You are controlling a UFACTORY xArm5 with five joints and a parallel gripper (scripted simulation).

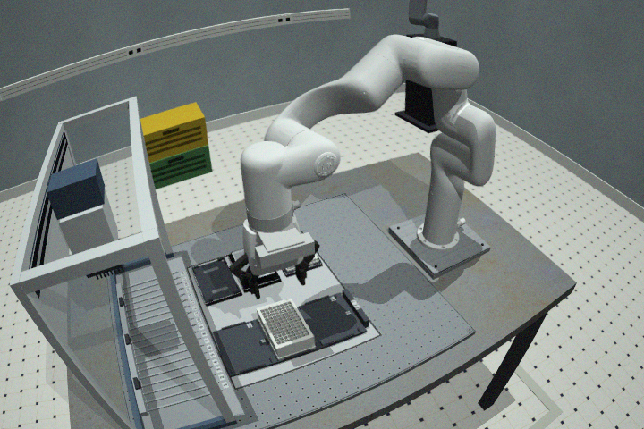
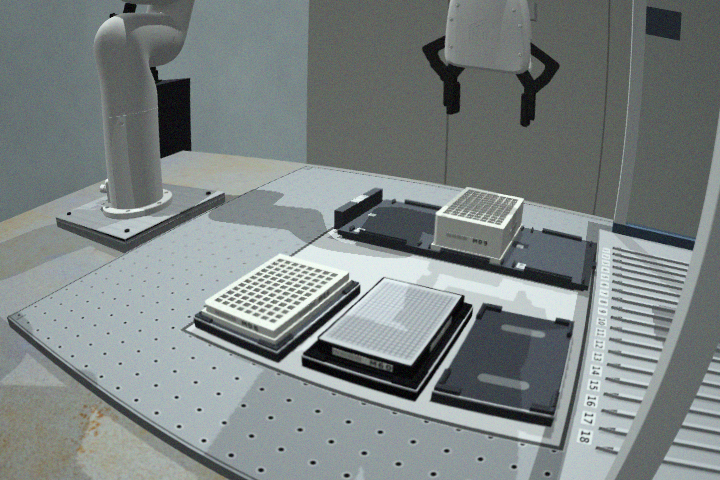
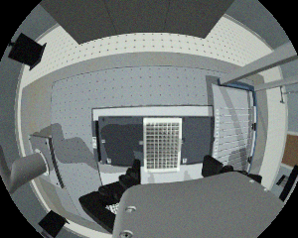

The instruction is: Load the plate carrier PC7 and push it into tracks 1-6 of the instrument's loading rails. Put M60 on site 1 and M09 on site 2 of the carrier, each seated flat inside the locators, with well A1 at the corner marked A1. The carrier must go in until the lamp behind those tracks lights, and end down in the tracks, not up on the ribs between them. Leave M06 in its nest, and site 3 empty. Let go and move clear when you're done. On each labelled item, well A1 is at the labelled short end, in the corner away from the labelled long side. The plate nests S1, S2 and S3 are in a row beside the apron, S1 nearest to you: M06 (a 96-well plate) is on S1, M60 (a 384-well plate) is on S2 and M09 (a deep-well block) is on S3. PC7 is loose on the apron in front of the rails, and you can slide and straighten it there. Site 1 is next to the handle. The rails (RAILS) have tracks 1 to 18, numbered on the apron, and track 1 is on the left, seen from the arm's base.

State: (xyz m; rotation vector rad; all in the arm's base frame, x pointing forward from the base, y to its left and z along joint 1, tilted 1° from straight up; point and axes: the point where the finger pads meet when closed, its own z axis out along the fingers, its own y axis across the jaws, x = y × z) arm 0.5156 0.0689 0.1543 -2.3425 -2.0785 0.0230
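The plate nest S2 lies 3 cm behind my hand, 24 cm to the right of it and 16 cm below it. The rest, counted from my hand: plate carrier PC7: 1 cm behind, 15 cm below; then post: 21 cm ahead, 15 cm to the left, 8 cm above; then plate nest S3: 7 cm ahead, 24 cm to the right, 16 cm below.
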